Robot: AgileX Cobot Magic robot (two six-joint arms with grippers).
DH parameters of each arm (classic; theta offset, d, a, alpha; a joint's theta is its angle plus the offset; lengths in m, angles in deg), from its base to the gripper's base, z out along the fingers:
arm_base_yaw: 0 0.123 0 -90
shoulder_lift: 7.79 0 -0.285 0
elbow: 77.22 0 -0.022 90
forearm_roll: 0 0.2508 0 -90
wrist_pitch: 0 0 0.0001 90
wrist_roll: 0 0.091 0 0
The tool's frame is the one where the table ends.
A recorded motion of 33 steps. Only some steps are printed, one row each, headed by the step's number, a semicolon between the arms.
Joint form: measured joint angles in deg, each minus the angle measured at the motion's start. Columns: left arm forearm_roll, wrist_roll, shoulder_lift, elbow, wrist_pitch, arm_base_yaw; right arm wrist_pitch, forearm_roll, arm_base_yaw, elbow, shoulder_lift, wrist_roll.
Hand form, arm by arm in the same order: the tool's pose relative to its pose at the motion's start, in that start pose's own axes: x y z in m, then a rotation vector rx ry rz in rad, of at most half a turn. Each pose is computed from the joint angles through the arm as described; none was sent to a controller.
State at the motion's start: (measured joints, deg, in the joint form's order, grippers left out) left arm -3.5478 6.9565 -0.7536 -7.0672 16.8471 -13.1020; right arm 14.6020 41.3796 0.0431 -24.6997 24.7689 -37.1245
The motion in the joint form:
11: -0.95 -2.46 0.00 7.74 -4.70 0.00; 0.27 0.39 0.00 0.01 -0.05 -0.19
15: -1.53 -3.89 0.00 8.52 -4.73 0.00; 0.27 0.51 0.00 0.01 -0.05 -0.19
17: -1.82 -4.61 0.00 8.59 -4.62 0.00; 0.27 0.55 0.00 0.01 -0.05 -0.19
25: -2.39 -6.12 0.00 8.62 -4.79 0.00; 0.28 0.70 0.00 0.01 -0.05 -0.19
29: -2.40 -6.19 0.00 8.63 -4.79 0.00; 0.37 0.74 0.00 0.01 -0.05 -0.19
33: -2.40 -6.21 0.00 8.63 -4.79 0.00; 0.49 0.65 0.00 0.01 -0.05 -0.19
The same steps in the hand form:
11: 0.0371 -0.0020 0.0103 0.0003 0.0530 -0.0613; 0.0002 0.0004 -0.0002 -0.0043 0.0020 0.0031
15: 0.0416 -0.0024 0.0111 0.0016 0.0659 -0.0965; 0.0002 0.0005 -0.0002 -0.0047 0.0017 0.0052
17: 0.0421 -0.0026 0.0111 0.0023 0.0689 -0.1140; 0.0002 0.0005 -0.0002 -0.0048 0.0016 0.0058
25: 0.0420 -0.0028 0.0112 0.0029 0.0664 -0.1502; 0.0002 0.0005 -0.0002 -0.0055 0.0013 0.0084
29: 0.0421 -0.0028 0.0112 0.0028 0.0665 -0.1516; 0.0003 0.0006 -0.0002 -0.0066 0.0025 0.0091
33: 0.0421 -0.0028 0.0112 0.0028 0.0665 -0.1519; 0.0004 0.0007 -0.0002 -0.0075 0.0044 0.0075

